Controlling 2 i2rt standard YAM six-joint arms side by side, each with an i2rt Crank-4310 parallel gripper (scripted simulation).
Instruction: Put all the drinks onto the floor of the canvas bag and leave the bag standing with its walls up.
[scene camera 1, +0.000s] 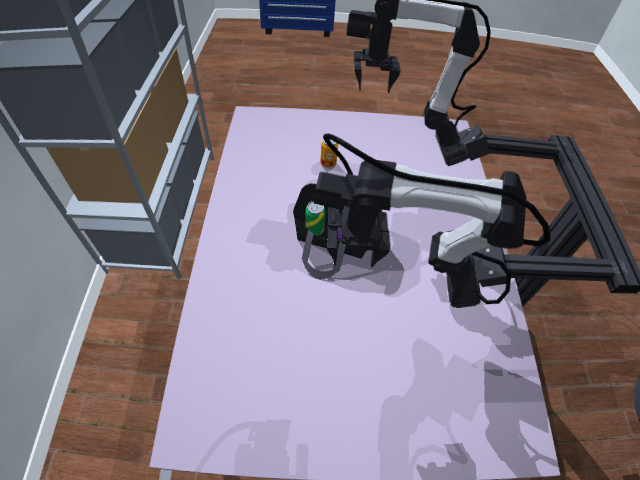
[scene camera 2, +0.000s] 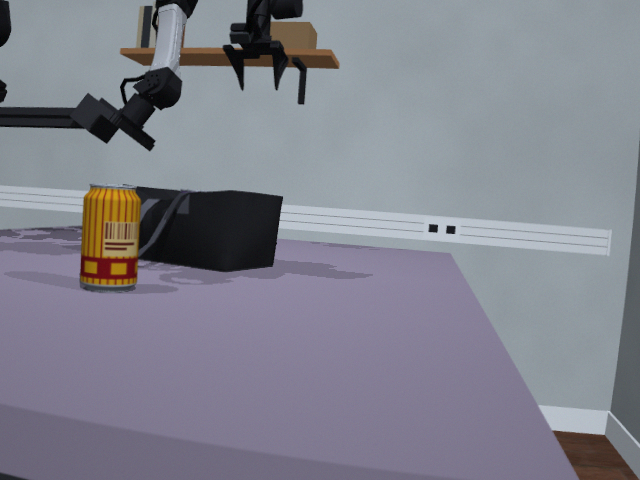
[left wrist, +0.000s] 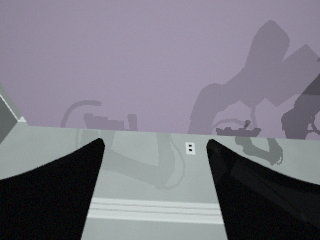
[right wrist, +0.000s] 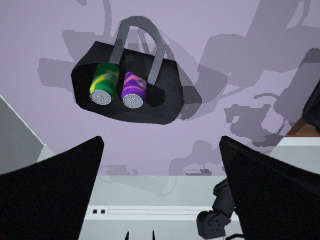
I see my left gripper (scene camera 1: 353, 264), my right gripper (scene camera 1: 374, 91) and a black canvas bag (scene camera 2: 226, 230).
The black canvas bag shows as well in scene camera 1 (scene camera 1: 306, 195) and in the right wrist view (right wrist: 162, 73). My left gripper is seen too in scene camera 2 (scene camera 2: 259, 90) and in the left wrist view (left wrist: 155, 141). My right gripper also shows in the right wrist view (right wrist: 161, 139).
